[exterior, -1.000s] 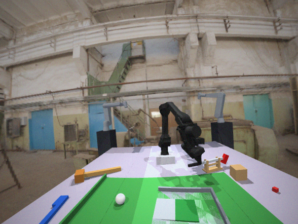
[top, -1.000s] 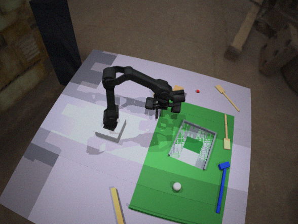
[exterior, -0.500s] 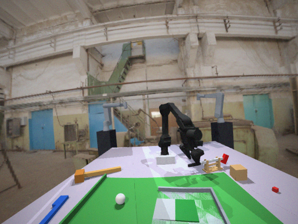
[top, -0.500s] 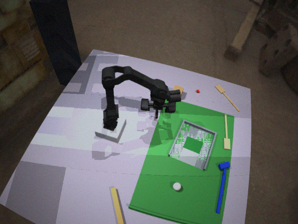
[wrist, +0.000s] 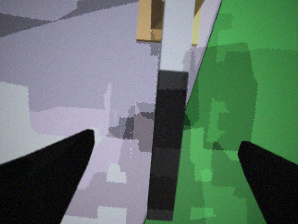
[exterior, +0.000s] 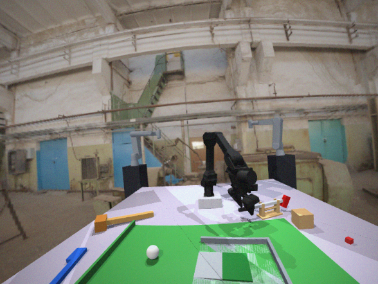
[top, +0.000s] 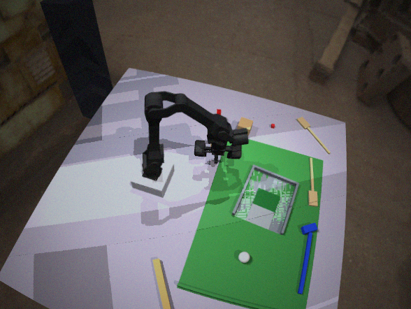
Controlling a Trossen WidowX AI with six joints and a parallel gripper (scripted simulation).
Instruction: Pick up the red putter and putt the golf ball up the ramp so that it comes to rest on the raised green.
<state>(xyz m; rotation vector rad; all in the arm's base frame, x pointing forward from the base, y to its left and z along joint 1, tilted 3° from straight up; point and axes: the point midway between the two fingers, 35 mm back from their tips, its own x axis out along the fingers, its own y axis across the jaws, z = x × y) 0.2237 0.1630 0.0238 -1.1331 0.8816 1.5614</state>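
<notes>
Right now the red putter is 4 cm behind my gripper tip, 11 cm to the left of it and 1 cm above it. Round my gripper tip: wooden block 7 cm ahead, 22 cm to the left, 2 cm below; green mat 26 cm ahead, 19 cm to the right, 5 cm below; wooden rack 4 cm behind, 12 cm to the left, 2 cm below.
</notes>
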